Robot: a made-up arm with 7 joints.
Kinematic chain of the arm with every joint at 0, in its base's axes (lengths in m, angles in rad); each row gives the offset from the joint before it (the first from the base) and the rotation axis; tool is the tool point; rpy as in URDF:
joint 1: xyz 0 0 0.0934 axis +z
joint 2: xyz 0 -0.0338 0.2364 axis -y
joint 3: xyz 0 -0.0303 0.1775 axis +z
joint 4: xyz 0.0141 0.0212 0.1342 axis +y
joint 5: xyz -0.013 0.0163 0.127 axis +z
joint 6: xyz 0 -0.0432 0.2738 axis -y
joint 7: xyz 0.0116 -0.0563 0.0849 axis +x
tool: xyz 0 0 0 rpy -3.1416 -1.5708 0
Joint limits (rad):
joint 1: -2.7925..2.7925
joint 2: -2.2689..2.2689
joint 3: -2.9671..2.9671
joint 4: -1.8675..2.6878
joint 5: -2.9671..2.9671
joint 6: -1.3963..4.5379
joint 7: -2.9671..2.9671
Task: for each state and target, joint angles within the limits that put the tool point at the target. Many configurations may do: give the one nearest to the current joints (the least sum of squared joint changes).
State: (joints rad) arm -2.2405 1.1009 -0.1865 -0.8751 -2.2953 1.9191 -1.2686
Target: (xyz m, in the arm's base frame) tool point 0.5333 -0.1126 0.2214
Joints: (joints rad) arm -2.7925 1.3684 -0.6330 -1.1708 -2.2317 1.7219 -1.2686
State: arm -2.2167 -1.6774 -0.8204 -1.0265 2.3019 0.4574 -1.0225
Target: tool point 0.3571 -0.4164 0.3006
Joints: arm -1.7152 -1.8712 -1.1955 -1.6195 2.4373 0.3475 -1.0225
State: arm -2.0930 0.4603 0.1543 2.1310 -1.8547 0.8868 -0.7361
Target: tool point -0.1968 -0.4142 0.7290
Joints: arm -2.0948 0.0997 -0.0116 1.6976 -1.7747 0.7599 -0.7361
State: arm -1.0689 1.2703 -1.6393 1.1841 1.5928 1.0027 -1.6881
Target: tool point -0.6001 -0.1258 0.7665
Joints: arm -0.6560 0.8486 -1.4056 0.7690 1.6504 0.7361 -1.6881
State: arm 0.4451 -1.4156 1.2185 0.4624 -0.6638 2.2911 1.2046
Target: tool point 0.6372 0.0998 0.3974
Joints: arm 0.0819 -1.3725 1.2201 0.6435 -0.5680 2.6271 1.2046
